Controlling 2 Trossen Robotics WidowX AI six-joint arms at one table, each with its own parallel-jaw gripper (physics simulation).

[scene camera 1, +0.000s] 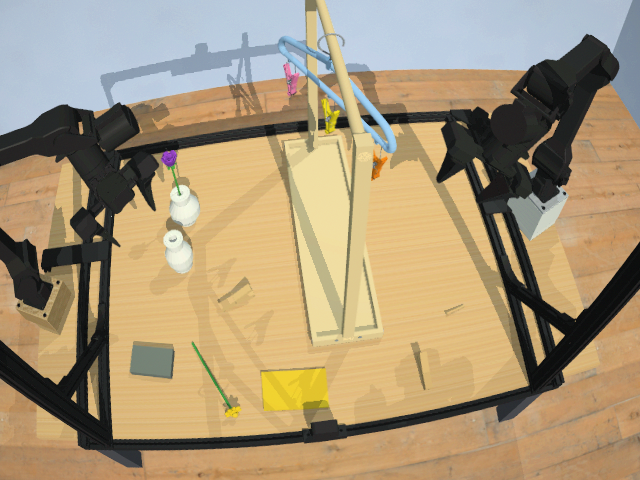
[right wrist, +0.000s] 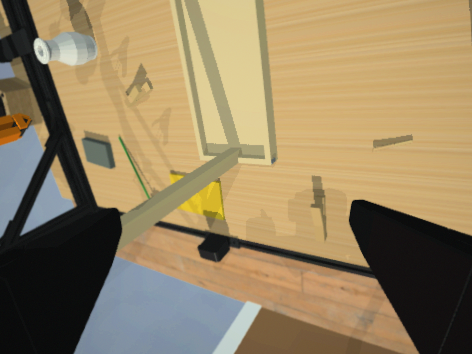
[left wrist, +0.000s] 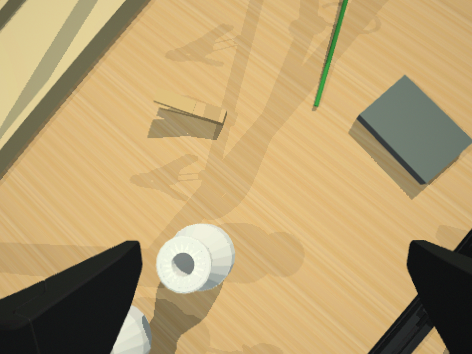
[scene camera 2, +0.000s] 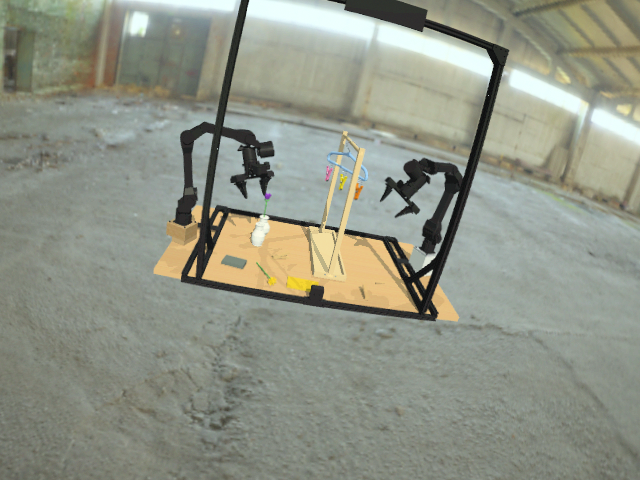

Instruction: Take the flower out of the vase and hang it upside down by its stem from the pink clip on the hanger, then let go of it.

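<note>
A purple flower stands upright, its green stem in the rear white vase. In the left wrist view a finger partly hides that vase and the bloom does not show. An empty white vase stands in front of it. The pink clip hangs empty from the far-left end of the blue hanger. My left gripper is open and empty above the vases. My right gripper is open and empty, right of the stand.
The wooden stand rises mid-table. A yellow clip and an orange clip hang from the hanger. A grey block, a yellow flower and a yellow sheet lie in front.
</note>
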